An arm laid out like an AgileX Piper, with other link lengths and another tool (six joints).
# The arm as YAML. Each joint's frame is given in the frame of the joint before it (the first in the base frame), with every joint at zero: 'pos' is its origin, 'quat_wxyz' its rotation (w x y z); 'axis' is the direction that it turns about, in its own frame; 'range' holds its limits. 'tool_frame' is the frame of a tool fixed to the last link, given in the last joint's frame.
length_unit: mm
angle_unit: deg
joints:
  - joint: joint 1
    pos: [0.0, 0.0, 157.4]
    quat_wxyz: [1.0, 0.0, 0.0, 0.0]
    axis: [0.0, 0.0, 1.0]
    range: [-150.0, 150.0]
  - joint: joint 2
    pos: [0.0, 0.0, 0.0]
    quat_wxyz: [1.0, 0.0, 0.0, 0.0]
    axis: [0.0, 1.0, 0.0]
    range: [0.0, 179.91]
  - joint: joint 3
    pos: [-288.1, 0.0, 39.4]
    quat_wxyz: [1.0, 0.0, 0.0, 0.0]
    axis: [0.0, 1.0, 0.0]
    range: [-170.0, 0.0]
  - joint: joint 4
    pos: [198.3, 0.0, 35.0]
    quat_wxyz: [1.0, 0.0, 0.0, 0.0]
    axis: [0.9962, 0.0, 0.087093]
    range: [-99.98, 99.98]
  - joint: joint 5
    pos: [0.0, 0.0, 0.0]
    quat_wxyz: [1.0, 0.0, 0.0, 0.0]
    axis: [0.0, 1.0, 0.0]
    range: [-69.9, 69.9]
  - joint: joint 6
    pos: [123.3, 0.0, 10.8]
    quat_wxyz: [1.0, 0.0, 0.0, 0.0]
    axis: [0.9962, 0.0, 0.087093]
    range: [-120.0, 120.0]
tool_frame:
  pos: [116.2, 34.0, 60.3]
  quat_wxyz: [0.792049, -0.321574, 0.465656, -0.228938]
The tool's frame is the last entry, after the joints.
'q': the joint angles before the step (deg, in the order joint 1, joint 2, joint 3, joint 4, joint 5, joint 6). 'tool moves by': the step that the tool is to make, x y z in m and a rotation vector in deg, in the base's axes. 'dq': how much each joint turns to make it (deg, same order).
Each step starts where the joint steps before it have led.
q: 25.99, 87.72, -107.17, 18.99, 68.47, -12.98
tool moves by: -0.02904, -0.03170, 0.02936, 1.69, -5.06, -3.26
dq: -1.15, -9.66, 5.86, -1.96, -1.91, 1.15
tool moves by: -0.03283, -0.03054, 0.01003, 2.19, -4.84, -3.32
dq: -0.88, -11.32, 11.34, -1.44, -5.71, 0.63
